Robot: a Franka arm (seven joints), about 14 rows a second.
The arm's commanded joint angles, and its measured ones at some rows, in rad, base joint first. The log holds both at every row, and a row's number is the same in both.
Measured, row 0:
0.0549 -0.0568 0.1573 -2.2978 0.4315 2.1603 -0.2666
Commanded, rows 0 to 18:
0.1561 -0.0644 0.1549 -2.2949 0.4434 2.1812 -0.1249
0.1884 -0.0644 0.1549 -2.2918 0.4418 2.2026 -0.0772
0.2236 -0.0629 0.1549 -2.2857 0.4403 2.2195 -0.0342
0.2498 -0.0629 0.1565 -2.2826 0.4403 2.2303 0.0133
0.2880 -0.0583 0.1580 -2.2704 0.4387 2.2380 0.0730
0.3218 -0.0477 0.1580 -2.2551 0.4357 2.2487 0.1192
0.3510 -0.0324 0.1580 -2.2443 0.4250 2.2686 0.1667
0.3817 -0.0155 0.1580 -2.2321 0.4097 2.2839 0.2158
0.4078 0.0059 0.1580 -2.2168 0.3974 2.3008 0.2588
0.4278 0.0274 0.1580 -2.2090 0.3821 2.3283 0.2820
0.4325 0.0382 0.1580 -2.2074 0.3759 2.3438 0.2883
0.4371 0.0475 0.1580 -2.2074 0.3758 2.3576 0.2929
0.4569 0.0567 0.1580 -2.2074 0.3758 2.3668 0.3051
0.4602 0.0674 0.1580 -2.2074 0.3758 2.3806 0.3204
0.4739 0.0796 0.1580 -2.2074 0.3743 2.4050 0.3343
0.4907 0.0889 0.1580 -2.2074 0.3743 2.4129 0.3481
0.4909 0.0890 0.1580 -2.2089 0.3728 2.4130 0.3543
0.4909 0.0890 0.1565 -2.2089 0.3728 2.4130 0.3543
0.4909 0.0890 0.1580 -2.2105 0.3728 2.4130 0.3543
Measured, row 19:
0.4895 0.0813 0.1601 -2.2245 0.3984 2.4045 0.3231
